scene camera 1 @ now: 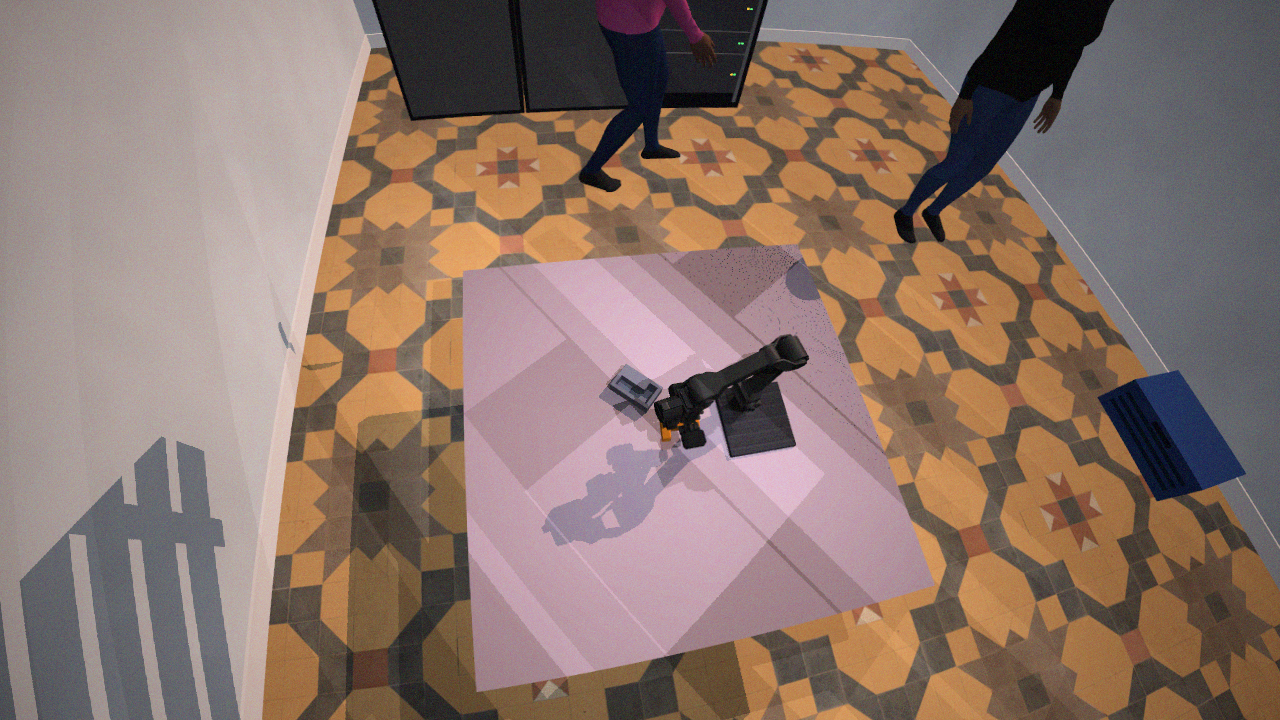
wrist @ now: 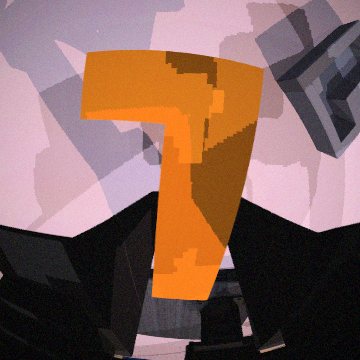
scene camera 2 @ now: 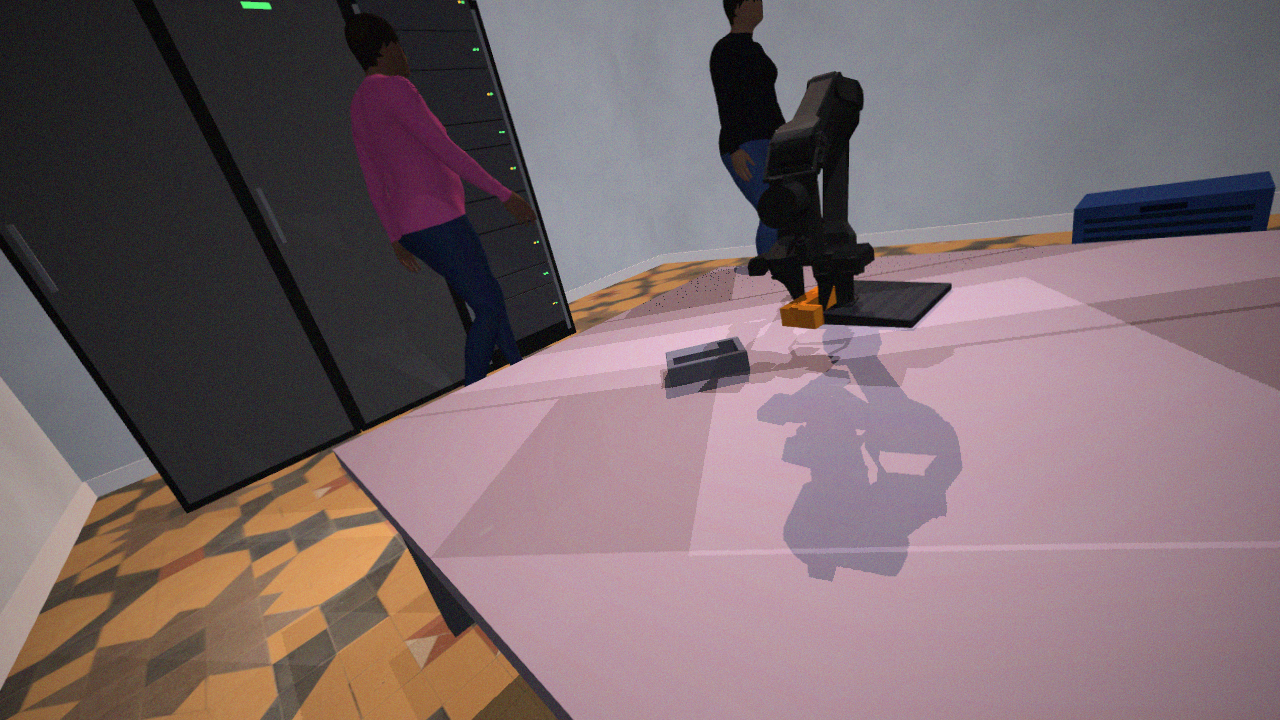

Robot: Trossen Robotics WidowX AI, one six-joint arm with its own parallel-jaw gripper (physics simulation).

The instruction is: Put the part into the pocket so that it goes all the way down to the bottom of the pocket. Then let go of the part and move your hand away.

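Pixels of known places: gripper, fingertip midpoint: (scene camera 1: 681, 425) (wrist: 189, 198); arm's base, link origin: (scene camera 1: 739, 403) (wrist: 219, 307) (scene camera 2: 838, 301).
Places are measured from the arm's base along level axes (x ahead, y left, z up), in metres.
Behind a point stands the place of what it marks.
Observation:
The orange L-shaped part (scene camera 1: 665, 433) @(x 0.285, y 0.036, z 0.084 m) (scene camera 2: 802, 314) @(x 0.292, y 0.028, z 0.076 m) (wrist: 175, 180) @(x 0.247, y 0.024, z 0.085 m) is held off the table, its short arm pointing left in the wrist view. My gripper (scene camera 1: 680, 428) @(x 0.224, y 0.021, z 0.057 m) (scene camera 2: 814, 293) @(x 0.224, y 0.021, z 0.057 m) (wrist: 189, 198) @(x 0.224, y 0.021, z 0.057 m) is shut on the part's long arm, with one black finger on each side. The grey block with the pocket (scene camera 1: 627, 400) @(x 0.329, y -0.133, z -0.021 m) (scene camera 2: 707, 371) @(x 0.331, y -0.136, z -0.008 m) (wrist: 311, 112) @(x 0.259, y -0.096, z 0.004 m) sits on the table, apart from the part and gripper. Its recess is open upward and shows no part in it. In the wrist view it is cut off at the upper right. The pocket's bottom is partly shaded.
The pinkish table (scene camera 1: 554, 626) @(x 0.729, y 0.401, z -0.023 m) (scene camera 2: 1074, 626) @(x 0.663, y 0.315, z -0.024 m) bears the arm's black base plate (scene camera 1: 760, 428) @(x -0.028, y 0.096, z -0.006 m) (scene camera 2: 904, 308) @(x 0.036, y 0.124, z -0.008 m) beside the gripper. The arm's shadow falls across the table. Two people, dark cabinets (scene camera 1: 465, 62) (scene camera 2: 116, 223) and a blue box (scene camera 1: 1172, 434) (scene camera 2: 1172, 210) stand beyond the table.

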